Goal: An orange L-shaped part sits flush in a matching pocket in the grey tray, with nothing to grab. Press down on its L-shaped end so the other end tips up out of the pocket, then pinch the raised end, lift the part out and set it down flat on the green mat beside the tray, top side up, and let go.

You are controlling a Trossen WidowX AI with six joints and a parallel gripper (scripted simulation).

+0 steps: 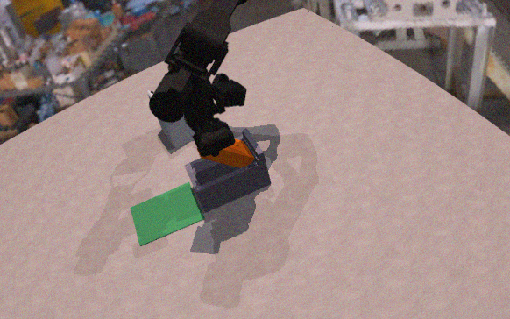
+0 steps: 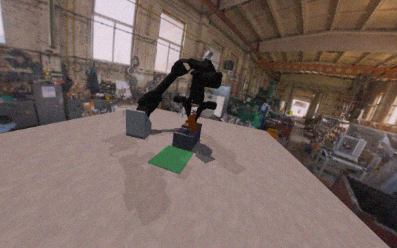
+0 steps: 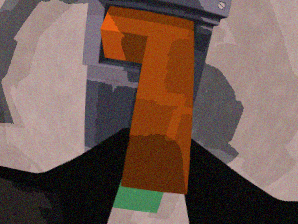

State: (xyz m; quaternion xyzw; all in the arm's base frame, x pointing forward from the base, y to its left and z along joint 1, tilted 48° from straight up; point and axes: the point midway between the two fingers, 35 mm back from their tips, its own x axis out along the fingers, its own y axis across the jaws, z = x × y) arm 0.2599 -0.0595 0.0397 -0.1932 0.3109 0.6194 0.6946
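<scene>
My gripper tip is 40 mm past the green mat, 140 mm to the left of it and 130 mm above it. From my gripper tip the other things lie so: orange L-shaped part 10 mm behind, 30 mm to the left, 30 mm below.
</scene>
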